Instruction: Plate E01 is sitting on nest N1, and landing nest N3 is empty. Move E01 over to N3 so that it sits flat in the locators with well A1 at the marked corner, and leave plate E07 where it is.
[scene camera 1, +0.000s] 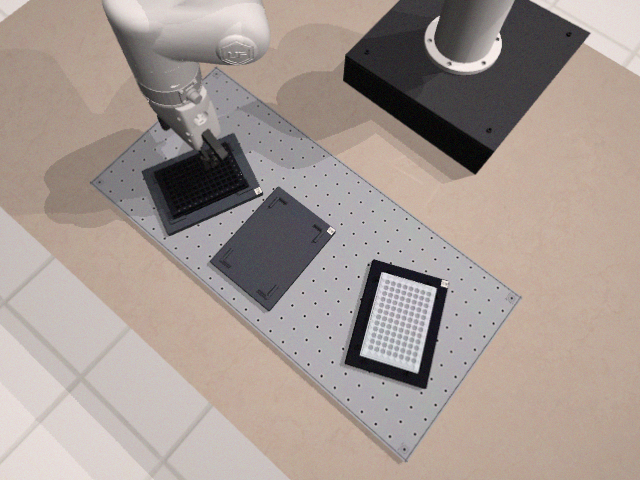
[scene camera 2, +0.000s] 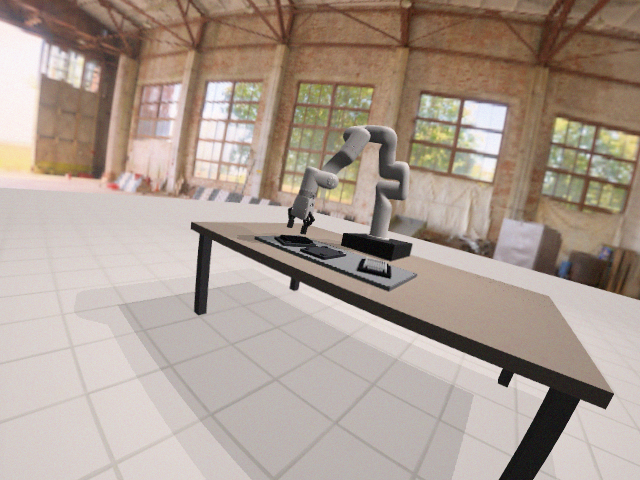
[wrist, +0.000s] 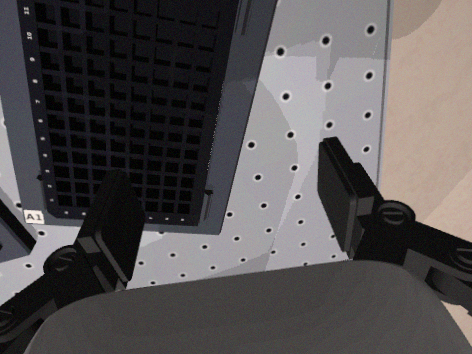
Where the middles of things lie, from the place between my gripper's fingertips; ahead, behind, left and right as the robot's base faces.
Labels:
Now: the black well plate (scene camera 1: 186, 186) 40 mm ahead of my hand, 30 mm to the left of it and 30 mm below it. From my hand the other things lie so: black nest (scene camera 1: 353, 358) 410 mm to the left, 80 mm ahead, 40 mm below; then white well plate (scene camera 1: 396, 332) 410 mm to the left, 80 mm ahead, 30 mm below.

